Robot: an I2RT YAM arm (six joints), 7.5 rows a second.
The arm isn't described. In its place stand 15 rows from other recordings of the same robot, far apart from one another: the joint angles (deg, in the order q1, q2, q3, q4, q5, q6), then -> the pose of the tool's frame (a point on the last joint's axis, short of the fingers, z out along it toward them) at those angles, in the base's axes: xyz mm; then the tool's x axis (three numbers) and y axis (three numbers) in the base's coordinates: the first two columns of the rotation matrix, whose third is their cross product.
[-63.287 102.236 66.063 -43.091 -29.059 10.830] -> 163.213 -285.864 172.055 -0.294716 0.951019 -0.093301 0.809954 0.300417 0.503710
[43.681 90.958 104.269 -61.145 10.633 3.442] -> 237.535 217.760 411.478 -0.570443 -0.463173 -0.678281 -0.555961 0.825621 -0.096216
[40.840 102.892 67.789 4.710 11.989 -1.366] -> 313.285 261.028 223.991 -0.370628 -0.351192 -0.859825 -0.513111 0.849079 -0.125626
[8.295 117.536 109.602 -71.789 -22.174 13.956] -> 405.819 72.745 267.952 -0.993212 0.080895 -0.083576 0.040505 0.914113 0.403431
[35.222 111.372 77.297 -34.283 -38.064 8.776] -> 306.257 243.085 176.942 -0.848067 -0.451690 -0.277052 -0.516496 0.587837 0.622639
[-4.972 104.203 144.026 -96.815 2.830 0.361] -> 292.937 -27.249 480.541 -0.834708 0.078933 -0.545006 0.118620 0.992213 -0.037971
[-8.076 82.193 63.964 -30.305 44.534 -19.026] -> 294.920 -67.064 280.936 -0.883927 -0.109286 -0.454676 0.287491 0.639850 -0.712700
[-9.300 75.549 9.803 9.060 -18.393 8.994] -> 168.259 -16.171 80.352 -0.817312 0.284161 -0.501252 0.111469 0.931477 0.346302
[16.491 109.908 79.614 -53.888 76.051 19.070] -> 355.073 69.085 207.789 -0.893110 -0.182261 -0.411261 0.336152 0.337118 -0.879405
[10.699 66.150 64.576 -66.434 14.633 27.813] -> 198.604 28.371 307.651 -0.846299 0.299545 -0.440511 0.348459 0.936762 -0.032457
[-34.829 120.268 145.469 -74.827 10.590 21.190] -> 340.863 -245.132 417.086 -0.344828 0.672765 -0.654584 0.840601 0.531655 0.103603
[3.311 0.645 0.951 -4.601 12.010 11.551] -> 109.451 -1.088 169.631 -0.043084 0.193692 -0.980116 0.162580 0.969309 0.184410
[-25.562 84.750 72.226 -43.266 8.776 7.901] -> 276.781 -138.406 291.546 -0.669698 0.470912 -0.574235 0.601589 0.797381 -0.047692
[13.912 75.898 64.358 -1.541 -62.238 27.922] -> 279.702 101.736 358.818 -0.638332 0.066598 -0.766875 -0.735329 0.241873 0.633079
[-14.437 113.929 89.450 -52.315 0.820 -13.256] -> 387.200 -100.208 201.201 -0.975580 0.014403 -0.219171 0.029540 0.997386 -0.065946
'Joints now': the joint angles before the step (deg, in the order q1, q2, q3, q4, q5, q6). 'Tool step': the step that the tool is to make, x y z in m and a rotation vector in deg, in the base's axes. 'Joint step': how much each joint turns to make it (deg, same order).
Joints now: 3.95, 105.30, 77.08, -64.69, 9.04, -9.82
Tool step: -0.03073, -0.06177, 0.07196, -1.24, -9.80, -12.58
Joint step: -11.33, -11.92, 2.40, -4.71, 0.99, 1.27
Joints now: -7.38, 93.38, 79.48, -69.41, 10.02, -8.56
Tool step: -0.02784, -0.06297, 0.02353, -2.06, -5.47, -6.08
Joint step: -13.26, -4.96, -0.22, 2.30, -0.61, -7.28
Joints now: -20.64, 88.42, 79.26, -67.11, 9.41, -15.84
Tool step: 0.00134, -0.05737, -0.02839, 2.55, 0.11, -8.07
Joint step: -9.97, 6.10, -0.04, 5.13, -2.62, -1.35
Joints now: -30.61, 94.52, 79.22, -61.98, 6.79, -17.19
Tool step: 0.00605, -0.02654, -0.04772, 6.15, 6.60, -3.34
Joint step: -3.54, 8.88, 0.00, 0.00, -1.67, 0.05
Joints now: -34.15, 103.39, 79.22, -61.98, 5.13, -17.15
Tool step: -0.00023, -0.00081, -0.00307, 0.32, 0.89, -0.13
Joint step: -0.11, 0.55, 0.00, -0.37, 0.24, 0.00
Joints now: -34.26, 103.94, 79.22, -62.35, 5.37, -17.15
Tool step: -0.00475, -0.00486, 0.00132, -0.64, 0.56, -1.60
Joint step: -1.05, -0.22, 0.02, -0.39, 0.87, 0.51
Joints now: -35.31, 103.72, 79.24, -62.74, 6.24, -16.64
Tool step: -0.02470, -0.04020, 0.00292, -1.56, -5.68, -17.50
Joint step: -8.07, -0.43, -0.02, 4.04, -1.56, 9.65
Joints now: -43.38, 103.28, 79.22, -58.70, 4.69, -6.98
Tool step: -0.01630, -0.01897, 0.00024, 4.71, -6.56, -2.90
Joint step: -5.00, 0.01, 0.00, 1.20, -8.20, -0.98
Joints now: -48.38, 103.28, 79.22, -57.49, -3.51, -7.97
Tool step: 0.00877, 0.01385, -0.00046, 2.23, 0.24, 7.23
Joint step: 2.45, 0.01, 0.00, -2.15, -1.94, -4.59
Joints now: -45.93, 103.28, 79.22, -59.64, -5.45, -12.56
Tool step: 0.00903, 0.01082, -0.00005, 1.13, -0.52, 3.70
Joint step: 2.23, 0.01, 0.00, -0.57, -1.32, -1.35
